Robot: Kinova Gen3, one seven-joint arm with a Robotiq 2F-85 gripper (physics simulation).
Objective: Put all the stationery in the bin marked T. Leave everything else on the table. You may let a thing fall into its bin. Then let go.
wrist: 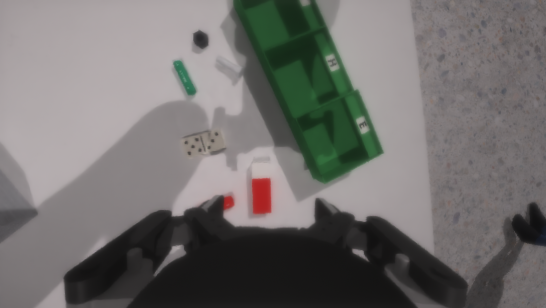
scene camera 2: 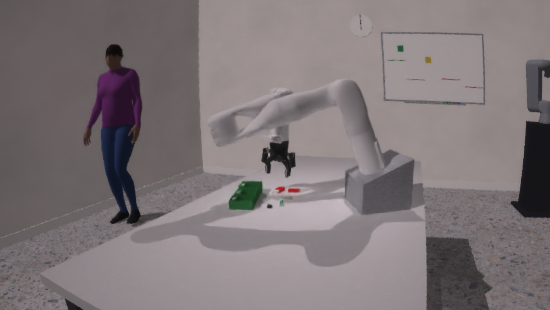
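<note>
My gripper is open and empty, above the table beside the green bins. A block with a red sleeve and white end, like an eraser, lies below and between the fingertips in the wrist view. A red thing is partly hidden by the left finger. A pale, small piece lies near the bins; its kind is unclear. The green bin row has compartments marked H and E; a third label is cut off at the top. Letter T is not readable in either view.
A domino, a green piece with small lettering and a black hexagonal nut lie left of the bins in the wrist view. The table edge is beyond the bins. A person stands on the floor beyond the table.
</note>
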